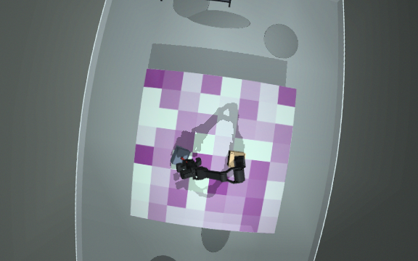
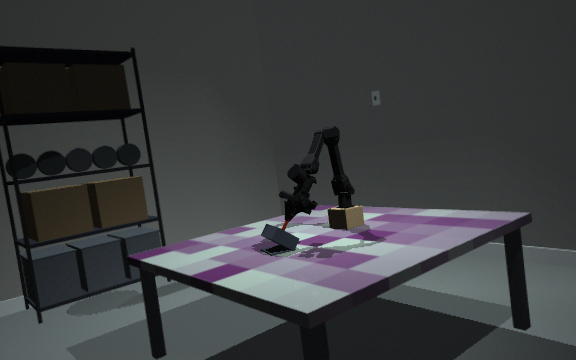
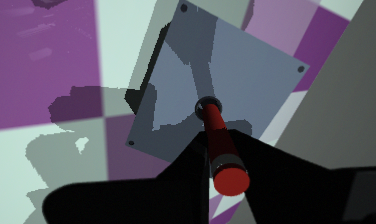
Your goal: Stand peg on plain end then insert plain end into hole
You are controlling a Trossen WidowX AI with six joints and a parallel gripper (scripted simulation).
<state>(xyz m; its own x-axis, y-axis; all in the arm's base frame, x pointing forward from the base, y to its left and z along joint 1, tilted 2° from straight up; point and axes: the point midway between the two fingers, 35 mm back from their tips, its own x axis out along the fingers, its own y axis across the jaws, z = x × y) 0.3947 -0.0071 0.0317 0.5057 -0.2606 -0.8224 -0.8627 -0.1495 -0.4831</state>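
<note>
The grey sloped panel lies 4 cm ahead of my gripper tip, 2 cm to the right of it and 6 cm below it. From my gripper tip the other things lie so: red peg (1 cm behind, 1 cm to the left, 1 cm above).
</note>
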